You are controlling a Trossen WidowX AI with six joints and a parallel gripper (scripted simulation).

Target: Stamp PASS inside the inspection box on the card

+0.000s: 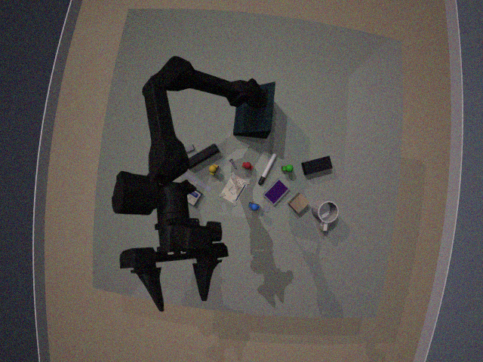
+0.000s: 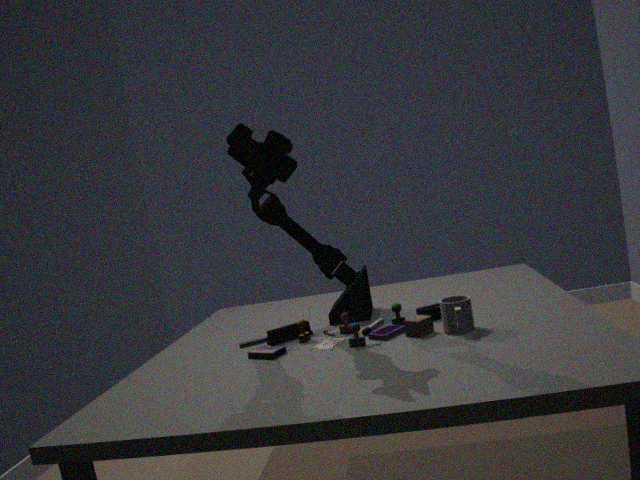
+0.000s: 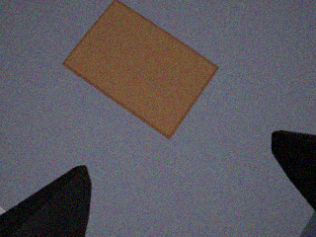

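Now: the green-knobbed stamp 550 mm below my gripper tip, 290 mm behind it and 240 mm to the left of it. The rest, counted from my gripper tip: blue-knobbed stamp (550 mm below, 130 mm to the left, 130 mm behind); white card (580 mm below, 180 mm behind, 40 mm to the left); blue-labelled case (560 mm below, 140 mm behind, 130 mm to the right).
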